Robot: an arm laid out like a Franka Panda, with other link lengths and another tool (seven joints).
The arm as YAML. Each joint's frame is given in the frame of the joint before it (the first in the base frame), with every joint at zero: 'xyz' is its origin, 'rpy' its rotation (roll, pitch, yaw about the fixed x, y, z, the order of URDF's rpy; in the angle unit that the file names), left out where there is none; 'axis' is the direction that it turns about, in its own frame. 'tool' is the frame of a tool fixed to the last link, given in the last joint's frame.
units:
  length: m
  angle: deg
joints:
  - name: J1
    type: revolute
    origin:
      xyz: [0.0, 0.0, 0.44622]
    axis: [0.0, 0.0, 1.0]
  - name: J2
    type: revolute
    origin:
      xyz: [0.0, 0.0, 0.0]
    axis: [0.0, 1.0, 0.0]
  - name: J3
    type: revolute
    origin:
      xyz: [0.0, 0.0, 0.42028]
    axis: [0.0, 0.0, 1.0]
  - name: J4
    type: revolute
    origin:
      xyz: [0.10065, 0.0, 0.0]
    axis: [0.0, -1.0, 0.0]
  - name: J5
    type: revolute
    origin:
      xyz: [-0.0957, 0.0, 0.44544]
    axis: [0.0, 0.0, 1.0]
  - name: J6
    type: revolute
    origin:
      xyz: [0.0, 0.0, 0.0]
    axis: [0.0, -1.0, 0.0]
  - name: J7
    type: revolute
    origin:
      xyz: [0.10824, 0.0, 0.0]
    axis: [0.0, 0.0, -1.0]
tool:
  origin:
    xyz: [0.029, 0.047, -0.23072]
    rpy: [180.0, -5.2, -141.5]
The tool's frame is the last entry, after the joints.
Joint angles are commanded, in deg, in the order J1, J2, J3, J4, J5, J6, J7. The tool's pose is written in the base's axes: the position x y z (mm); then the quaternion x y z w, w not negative. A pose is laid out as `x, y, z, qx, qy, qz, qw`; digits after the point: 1 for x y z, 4 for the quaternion.
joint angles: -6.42, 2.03, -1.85, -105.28, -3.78, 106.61, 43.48
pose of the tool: 720.7, -102.0, 588.3, -0.1071, -0.9925, 0.0271, 0.0521
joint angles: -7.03, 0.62, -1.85, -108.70, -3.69, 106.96, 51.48
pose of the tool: 701.4, -114.2, 571.0, -0.1809, -0.9811, 0.0233, 0.0640
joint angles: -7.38, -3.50, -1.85, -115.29, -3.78, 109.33, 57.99
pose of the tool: 667.0, -119.2, 558.1, -0.2378, -0.9691, 0.0209, 0.0627
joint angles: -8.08, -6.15, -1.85, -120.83, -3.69, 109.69, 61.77
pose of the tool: 630.6, -124.5, 532.2, -0.2747, -0.9577, 0.0205, 0.0835
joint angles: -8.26, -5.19, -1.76, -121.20, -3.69, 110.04, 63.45
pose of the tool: 630.7, -127.1, 518.6, -0.2890, -0.9527, 0.0217, 0.0913
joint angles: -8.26, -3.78, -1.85, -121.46, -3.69, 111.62, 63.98
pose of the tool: 637.1, -129.3, 503.9, -0.2935, -0.9513, 0.0217, 0.0918
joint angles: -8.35, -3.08, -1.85, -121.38, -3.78, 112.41, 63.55
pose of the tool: 641.5, -130.7, 498.7, -0.2900, -0.9525, 0.0222, 0.0905
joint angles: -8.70, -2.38, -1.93, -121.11, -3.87, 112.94, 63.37
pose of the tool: 645.1, -136.3, 494.7, -0.2916, -0.9521, 0.0225, 0.0897
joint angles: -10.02, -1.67, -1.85, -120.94, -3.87, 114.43, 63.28
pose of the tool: 650.0, -151.4, 491.8, -0.3007, -0.9500, 0.0206, 0.0818
